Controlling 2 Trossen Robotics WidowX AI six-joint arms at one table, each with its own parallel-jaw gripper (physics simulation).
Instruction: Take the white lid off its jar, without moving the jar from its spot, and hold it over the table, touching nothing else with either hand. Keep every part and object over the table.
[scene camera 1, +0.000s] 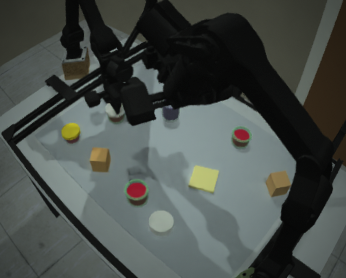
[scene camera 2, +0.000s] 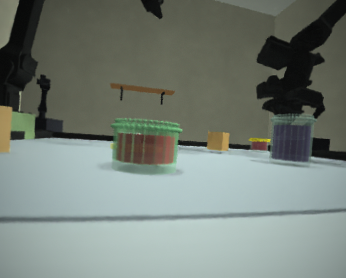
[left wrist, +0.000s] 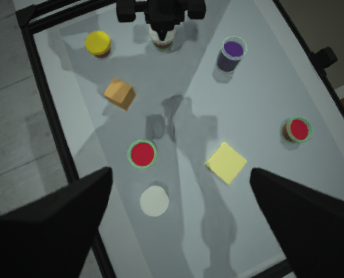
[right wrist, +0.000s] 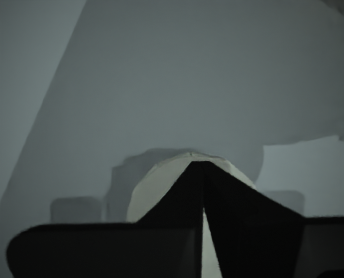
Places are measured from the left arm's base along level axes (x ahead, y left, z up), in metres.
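Where they show: left gripper, between the fingertips: (scene camera 1: 167, 107) (scene camera 2: 157, 8) (left wrist: 182, 175); right gripper, between the fingertips: (scene camera 1: 117, 113) (scene camera 2: 276, 135) (left wrist: 162, 39) (right wrist: 200, 170); right arm's base, origin of its link: (scene camera 1: 74, 54).
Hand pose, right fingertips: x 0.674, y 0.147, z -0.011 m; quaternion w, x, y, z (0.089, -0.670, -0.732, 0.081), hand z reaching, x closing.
Each offset is from my right fingertips to the top centre of the thing. "*": to the spot under its first point.
The white lid @(dx +0.028, dy +0.000, dz +0.004 m) (scene camera 1: 113, 110) (left wrist: 155, 33) (right wrist: 157, 185) sits on its jar @(dx +0.030, dy +0.000, dz +0.002 m) (scene camera 1: 116, 119) (left wrist: 163, 46), which stands upright with a dark red filling and a green base. My right gripper (scene camera 1: 118, 111) (left wrist: 162, 39) (right wrist: 200, 170) is shut with nothing between its fingers. Its tips are over the lid, close to its top; I cannot tell whether they touch it. In scene camera 2 the white-lidded jar does not show. My left gripper (left wrist: 182, 175) is open and empty, high over the table.
A purple jar @(dx -0.034, dy -0.176, dz +0.026 m) (scene camera 1: 171, 112) (scene camera 2: 291, 142) (left wrist: 228, 59) and a yellow-lidded jar @(dx +0.001, dy +0.169, dz -0.007 m) (scene camera 1: 71, 132) (left wrist: 98, 43) stand near the lidded jar. Open red jars @(dx -0.291, dy +0.040, dz +0.004 m) (scene camera 1: 136, 190) @(dx -0.226, dy -0.343, dz -0.009 m) (scene camera 1: 241, 135), orange blocks @(dx -0.139, dy +0.104, dz +0.002 m) (scene camera 1: 100, 159) @(dx -0.433, dy -0.356, dz +0.000 m) (scene camera 1: 278, 183), a yellow square @(* dx -0.309, dy -0.164, dz -0.044 m) (scene camera 1: 204, 178) and a loose white disc @(dx -0.397, dy +0.012, dz -0.019 m) (scene camera 1: 161, 221) lie farther off.
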